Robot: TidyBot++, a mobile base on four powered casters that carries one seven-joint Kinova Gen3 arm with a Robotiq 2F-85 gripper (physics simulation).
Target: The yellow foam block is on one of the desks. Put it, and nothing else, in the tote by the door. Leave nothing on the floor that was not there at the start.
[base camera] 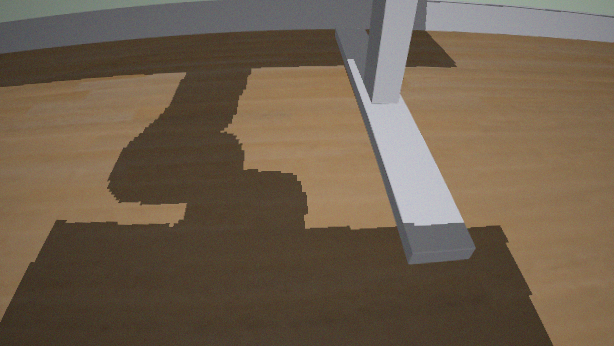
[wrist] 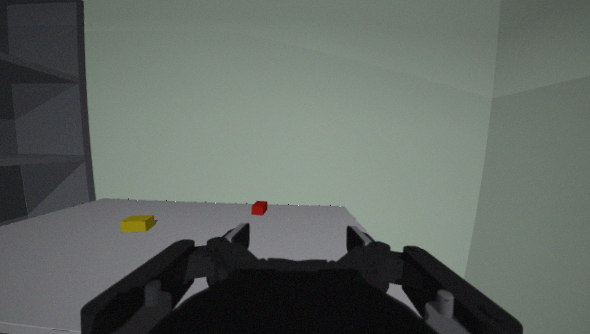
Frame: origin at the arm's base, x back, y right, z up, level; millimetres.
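Seen in the pictures: gripper, between the fingertips: (wrist: pixel 297 235).
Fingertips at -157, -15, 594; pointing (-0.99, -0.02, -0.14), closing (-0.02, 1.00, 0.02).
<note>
Offsets run from my fingertips to a thing's top centre, as dx, dy, dz. "spot": to the spot under its first point. Level surfaces: height alone.
The yellow foam block {-470, -660, -225} (wrist: pixel 137 224) lies on the desk {dz -270} (wrist: pixel 65 270), left of centre in the wrist view. My gripper (wrist: pixel 297 235) is open, with its fingers wide apart and nothing between them. It is at the near part of the desk, and the yellow block is beyond it and to its left. How high the fingers are over the desk top, I cannot tell. The tote and the door do not show in either view.
A small red block {-734, -216, -225} (wrist: pixel 259 208) lies near the desk's far edge, right of the yellow block. A dark shelf unit (wrist: pixel 86 100) stands at the left. Walls stand behind and at the right. In the base camera view, a white desk leg's foot {spot: -301, +176, -965} (base camera: pixel 415 165) runs along the floor ahead.
</note>
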